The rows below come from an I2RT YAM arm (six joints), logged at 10 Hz.
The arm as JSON. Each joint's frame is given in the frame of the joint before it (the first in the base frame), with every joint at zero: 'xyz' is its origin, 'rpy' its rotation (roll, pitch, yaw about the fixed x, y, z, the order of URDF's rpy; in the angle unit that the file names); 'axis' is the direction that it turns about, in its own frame. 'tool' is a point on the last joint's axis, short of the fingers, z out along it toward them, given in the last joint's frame.
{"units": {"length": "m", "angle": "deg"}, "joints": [
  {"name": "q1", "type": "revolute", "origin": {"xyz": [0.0, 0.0, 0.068], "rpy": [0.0, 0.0, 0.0]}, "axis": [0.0, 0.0, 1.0]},
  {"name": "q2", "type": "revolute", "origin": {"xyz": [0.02, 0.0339, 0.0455], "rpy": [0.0, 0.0, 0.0]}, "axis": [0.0, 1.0, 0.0]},
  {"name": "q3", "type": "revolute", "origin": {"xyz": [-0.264, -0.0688, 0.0], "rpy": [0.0, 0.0, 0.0]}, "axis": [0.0, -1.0, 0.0]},
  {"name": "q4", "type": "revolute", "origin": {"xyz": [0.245, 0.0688, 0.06], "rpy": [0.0, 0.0, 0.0]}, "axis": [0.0, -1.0, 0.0]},
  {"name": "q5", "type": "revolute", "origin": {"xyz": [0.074, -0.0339, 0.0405], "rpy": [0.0, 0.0, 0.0]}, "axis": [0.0, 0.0, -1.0]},
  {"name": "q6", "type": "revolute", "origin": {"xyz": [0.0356, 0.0, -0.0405], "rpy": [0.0, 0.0, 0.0]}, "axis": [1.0, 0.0, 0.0]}
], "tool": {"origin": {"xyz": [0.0, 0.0, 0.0], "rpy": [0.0, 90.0, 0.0]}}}
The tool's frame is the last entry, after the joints.
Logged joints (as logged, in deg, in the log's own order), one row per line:
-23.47 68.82 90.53 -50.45 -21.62 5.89
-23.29 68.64 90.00 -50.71 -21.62 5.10
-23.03 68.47 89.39 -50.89 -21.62 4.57
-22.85 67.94 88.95 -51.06 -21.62 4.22
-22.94 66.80 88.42 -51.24 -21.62 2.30
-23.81 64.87 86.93 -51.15 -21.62 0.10
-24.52 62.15 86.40 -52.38 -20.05 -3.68
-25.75 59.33 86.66 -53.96 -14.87 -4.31
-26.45 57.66 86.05 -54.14 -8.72 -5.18
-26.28 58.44 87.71 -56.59 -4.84 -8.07
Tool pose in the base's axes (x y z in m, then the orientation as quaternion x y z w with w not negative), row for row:
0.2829 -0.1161 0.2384 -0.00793 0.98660 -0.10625 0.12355
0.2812 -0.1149 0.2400 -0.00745 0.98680 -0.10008 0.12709
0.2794 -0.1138 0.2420 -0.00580 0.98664 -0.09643 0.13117
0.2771 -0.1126 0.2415 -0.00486 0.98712 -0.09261 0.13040
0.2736 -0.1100 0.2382 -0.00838 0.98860 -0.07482 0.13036
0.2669 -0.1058 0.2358 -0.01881 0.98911 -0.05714 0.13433
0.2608 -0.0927 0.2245 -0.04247 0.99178 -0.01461 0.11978
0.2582 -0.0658 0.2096 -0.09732 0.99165 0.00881 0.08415
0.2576 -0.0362 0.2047 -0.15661 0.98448 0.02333 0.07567
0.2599 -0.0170 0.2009 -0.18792 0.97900 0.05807 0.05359
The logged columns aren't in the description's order. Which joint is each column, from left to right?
Columns, left to right: q6, q3, q2, q4, q1, q5.
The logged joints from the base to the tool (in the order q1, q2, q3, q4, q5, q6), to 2 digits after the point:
-21.62 90.53 68.82 -50.45 5.89 -23.47
-21.62 90.00 68.64 -50.71 5.10 -23.29
-21.62 89.39 68.47 -50.89 4.57 -23.03
-21.62 88.95 67.94 -51.06 4.22 -22.85
-21.62 88.42 66.80 -51.24 2.30 -22.94
-21.62 86.93 64.87 -51.15 0.10 -23.81
-20.05 86.40 62.15 -52.38 -3.68 -24.52
-14.87 86.66 59.33 -53.96 -4.31 -25.75
-8.72 86.05 57.66 -54.14 -5.18 -26.45
-4.84 87.71 58.44 -56.59 -8.07 -26.28

